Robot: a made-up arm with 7 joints. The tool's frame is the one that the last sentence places.
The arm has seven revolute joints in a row. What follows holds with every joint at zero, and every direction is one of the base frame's.
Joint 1 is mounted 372.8 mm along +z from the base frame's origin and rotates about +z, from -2.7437 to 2.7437 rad.
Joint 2 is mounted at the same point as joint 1 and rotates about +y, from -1.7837 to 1.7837 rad.
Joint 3 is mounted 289.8 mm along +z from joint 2 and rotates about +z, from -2.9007 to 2.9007 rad.
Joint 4 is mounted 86.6 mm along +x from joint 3 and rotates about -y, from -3.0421 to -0.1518 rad.
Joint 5 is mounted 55.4 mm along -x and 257.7 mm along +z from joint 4 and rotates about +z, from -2.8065 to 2.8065 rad.
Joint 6 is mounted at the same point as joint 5 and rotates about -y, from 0.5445 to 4.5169 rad.
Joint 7 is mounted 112.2 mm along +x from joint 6 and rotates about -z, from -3.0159 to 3.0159 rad.
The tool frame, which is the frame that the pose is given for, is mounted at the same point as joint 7; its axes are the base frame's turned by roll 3.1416, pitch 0 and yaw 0 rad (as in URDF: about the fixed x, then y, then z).
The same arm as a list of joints. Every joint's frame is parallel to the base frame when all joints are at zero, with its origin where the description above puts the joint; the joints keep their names.
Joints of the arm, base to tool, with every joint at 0 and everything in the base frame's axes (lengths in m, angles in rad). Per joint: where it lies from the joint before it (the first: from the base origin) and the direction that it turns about. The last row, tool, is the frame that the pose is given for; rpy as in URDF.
joint 1: offset 0 0 0.3728 axis 0 0 1
joint 2: offset 0 0 0 axis 0 1 0
joint 3: offset 0 0 0.2898 axis 0 0 1
joint 4: offset 0.0866 0 0 axis 0 -1 0
joint 5: offset -0.0554 0 0.2577 axis 0 0 1
joint 6: offset 0 0 0 axis 0 -1 0
joint 7: offset 0.1122 0 0 axis 0 0 -1
tool: offset 0 0 0 rpy -3.1416 0 0
Joint limits (rad, base to tool): -2.7437..2.7437 -1.7837..1.7837 -2.9007..2.9007 -3.0421..-0.1518 -2.8065..2.8065 0.5445..4.5169 -3.0159..3.0159

